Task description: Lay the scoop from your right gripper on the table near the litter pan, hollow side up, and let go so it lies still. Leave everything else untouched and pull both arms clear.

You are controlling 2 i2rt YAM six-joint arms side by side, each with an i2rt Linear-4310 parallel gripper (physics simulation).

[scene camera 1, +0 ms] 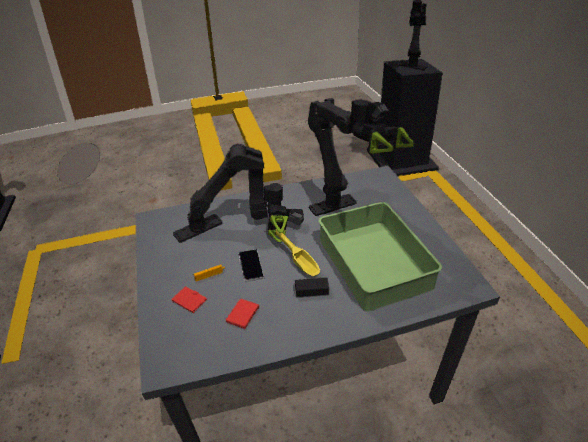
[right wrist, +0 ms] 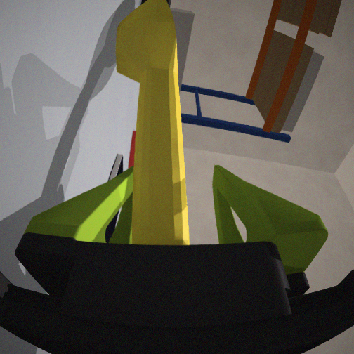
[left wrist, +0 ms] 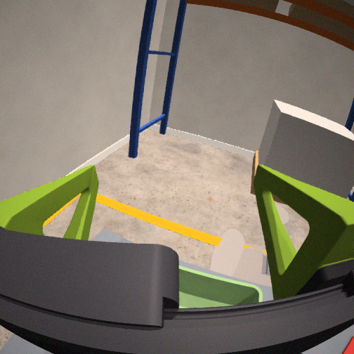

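Seen in the pictures: left gripper, fingertip midpoint: [scene camera 1: 403, 147]; right gripper, fingertip midpoint: [scene camera 1: 280, 237]; left arm's base, origin of the base link: [scene camera 1: 332, 205]; right arm's base, origin of the base link: [scene camera 1: 198, 228].
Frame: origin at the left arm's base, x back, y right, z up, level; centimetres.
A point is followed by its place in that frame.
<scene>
The yellow scoop [scene camera 1: 306, 262] {z 1.2, x -27.7, y 25.7 cm} [right wrist: 157, 165] slants between the right gripper and the black block, bowl end away from the gripper, hollow side up in the scene view. In the right wrist view its shadow stands apart from the handle. My right gripper [scene camera 1: 278, 232] {z 6.3, x -16.1, y 30.8 cm} [right wrist: 175, 174] is partly open; the handle lies between its fingers, close to the left-hand finger in that view, with a gap to the other. Whether the bowl touches the table [scene camera 1: 280, 320] {z 0.0, x -47.3, y 44.3 cm} is unclear. The green litter pan [scene camera 1: 400, 293] {z 4.1, x -57.6, y 5.7 cm} [left wrist: 215, 287] stands right of the scoop. My left gripper [scene camera 1: 393, 141] {z 46.0, x -37.3, y -3.6 cm} [left wrist: 175, 173] is wide open and empty, high behind the pan.
A black block [scene camera 1: 311, 287] {z 3.6, x -41.6, y 30.5 cm} lies just in front of the scoop's bowl. A dark phone [scene camera 1: 250, 265] {z 0.8, x -19.8, y 44.5 cm} lies left of the scoop. An orange bar [scene camera 1: 209, 272] {z 2.1, x -18.2, y 59.4 cm} and two red squares [scene camera 1: 189, 299] {z 0.9, x -26.5, y 69.2 cm} [scene camera 1: 243, 313] {z 1.5, x -40.7, y 54.5 cm} lie farther left and forward.
</scene>
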